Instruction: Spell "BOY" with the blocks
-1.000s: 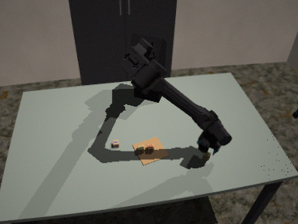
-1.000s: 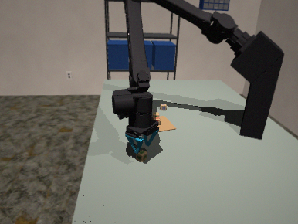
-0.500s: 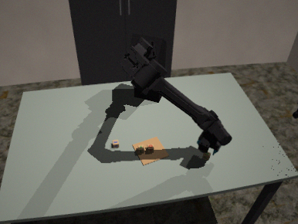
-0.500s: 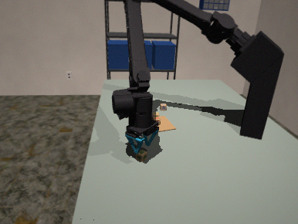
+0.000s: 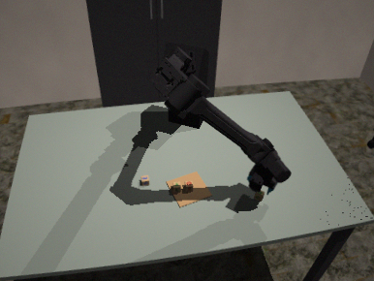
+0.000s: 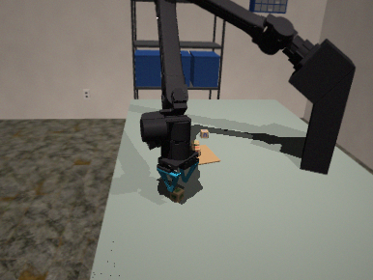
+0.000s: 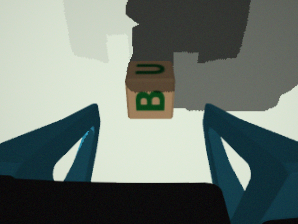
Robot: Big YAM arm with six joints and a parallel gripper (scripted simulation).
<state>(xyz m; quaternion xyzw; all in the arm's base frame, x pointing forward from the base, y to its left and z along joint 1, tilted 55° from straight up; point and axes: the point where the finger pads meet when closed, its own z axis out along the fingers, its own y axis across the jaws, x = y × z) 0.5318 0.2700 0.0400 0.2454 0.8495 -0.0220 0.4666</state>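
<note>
Now: hand 40 mm above the wooden block. Also, from my hand: orange mat (100 mm behind, 260 mm to the right, 50 mm below).
</note>
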